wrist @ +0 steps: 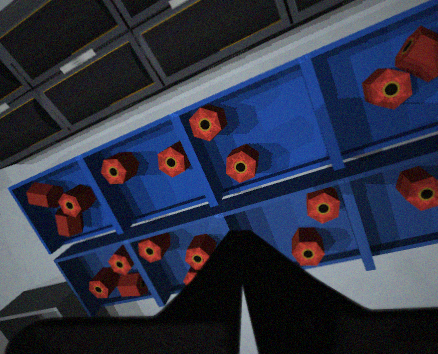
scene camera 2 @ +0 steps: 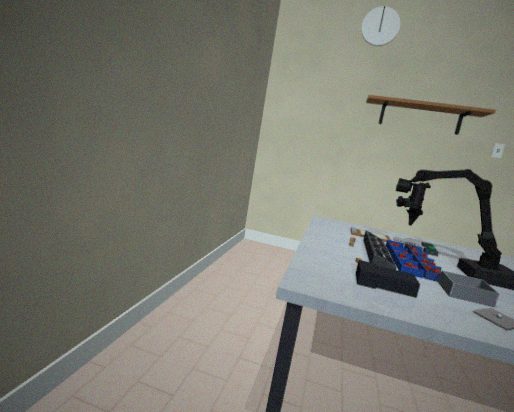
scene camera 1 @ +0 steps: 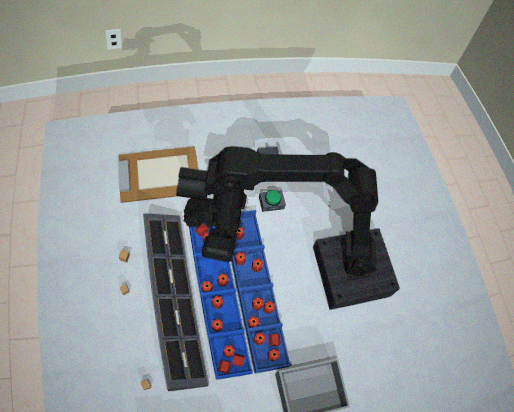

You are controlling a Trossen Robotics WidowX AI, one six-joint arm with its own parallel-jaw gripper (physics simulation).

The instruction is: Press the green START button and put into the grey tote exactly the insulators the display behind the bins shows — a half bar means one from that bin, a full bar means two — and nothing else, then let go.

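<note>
My gripper [scene camera 2: 411, 223] [wrist: 239, 241] is shut and empty, high above the blue bins [scene camera 1: 212, 262] [scene camera 2: 414, 273] [wrist: 280, 95]. Its fingertips are hidden in scene camera 1. The bins stand in two rows and hold red-orange insulators [scene camera 1: 223, 279] [wrist: 240, 167], some upright, some lying. The dark display [scene camera 1: 187, 386] [wrist: 160, 75] behind them shows black cells with thin yellow edge lines and small white marks; I cannot read any half or full bars. The green START button [scene camera 1: 273, 197] [scene camera 2: 431, 248] stands past the bins' far end. The grey tote [scene camera 1: 341, 382] [scene camera 2: 472, 293] looks empty.
A wood-framed board [scene camera 1: 125, 195] lies behind the display's far end. Small tan blocks [scene camera 1: 124, 255] [scene camera 2: 352, 242] lie behind the display. A long black box [scene camera 2: 387, 280] stands at the near table edge, and a flat plate with a knob [scene camera 2: 487, 316] lies near the tote.
</note>
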